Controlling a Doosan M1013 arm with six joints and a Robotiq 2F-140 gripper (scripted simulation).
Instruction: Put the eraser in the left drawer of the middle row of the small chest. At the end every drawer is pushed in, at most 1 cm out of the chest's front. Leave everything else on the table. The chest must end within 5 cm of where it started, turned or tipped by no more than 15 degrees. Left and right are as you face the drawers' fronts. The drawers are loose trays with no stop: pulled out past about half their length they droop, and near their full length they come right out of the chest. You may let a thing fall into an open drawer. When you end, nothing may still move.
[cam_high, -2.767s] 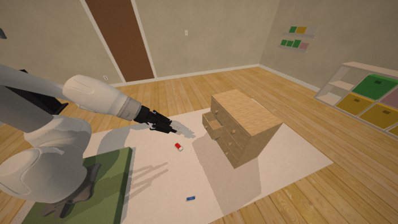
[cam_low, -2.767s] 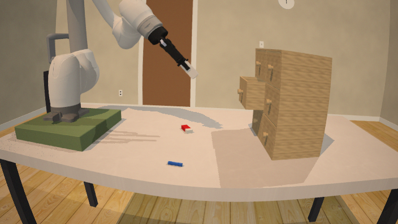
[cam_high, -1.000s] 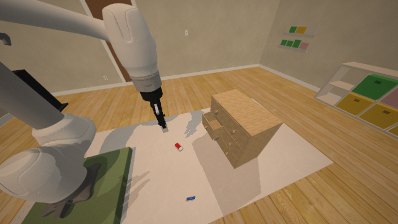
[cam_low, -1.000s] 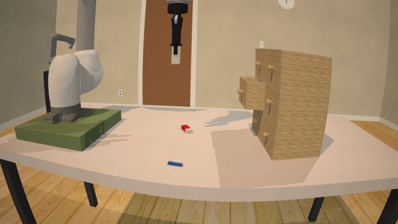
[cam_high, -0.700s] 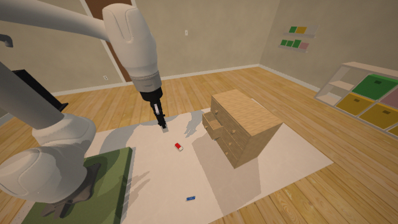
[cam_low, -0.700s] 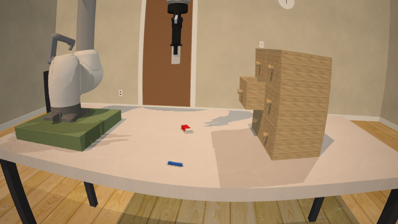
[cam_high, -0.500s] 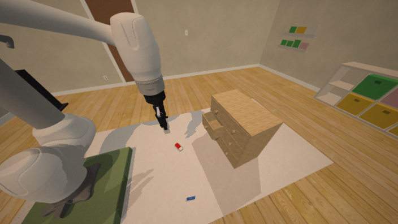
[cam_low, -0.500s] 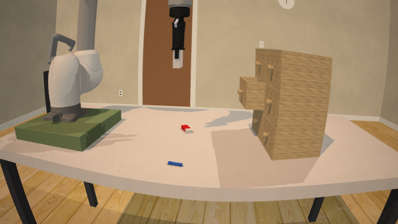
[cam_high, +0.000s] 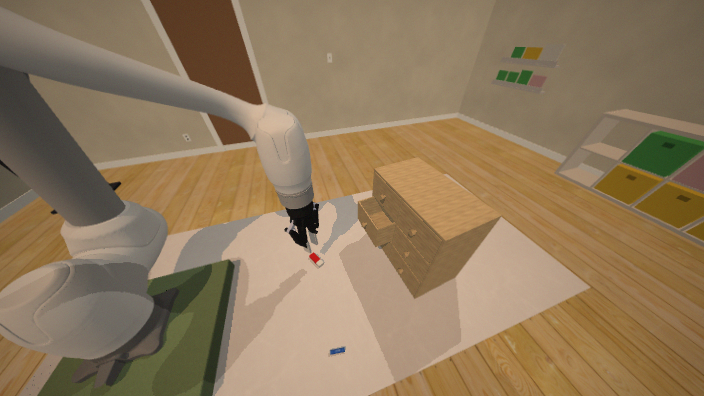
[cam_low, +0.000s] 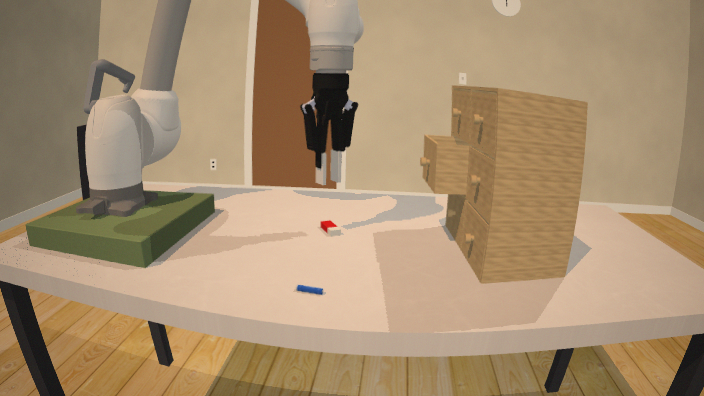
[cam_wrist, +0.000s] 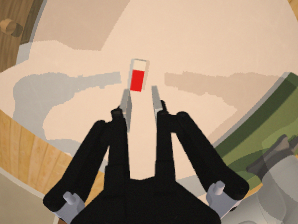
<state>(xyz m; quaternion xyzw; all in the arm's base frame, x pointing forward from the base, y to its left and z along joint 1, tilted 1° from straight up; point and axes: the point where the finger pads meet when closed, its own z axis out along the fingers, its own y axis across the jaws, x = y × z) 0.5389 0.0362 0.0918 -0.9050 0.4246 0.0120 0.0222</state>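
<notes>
Right now the white eraser is 140 mm below my hand and 10 mm ahead of it. From my hand the other things lie so: small blue stick (290 mm to the right, 140 mm below, 10 mm behind).
</notes>
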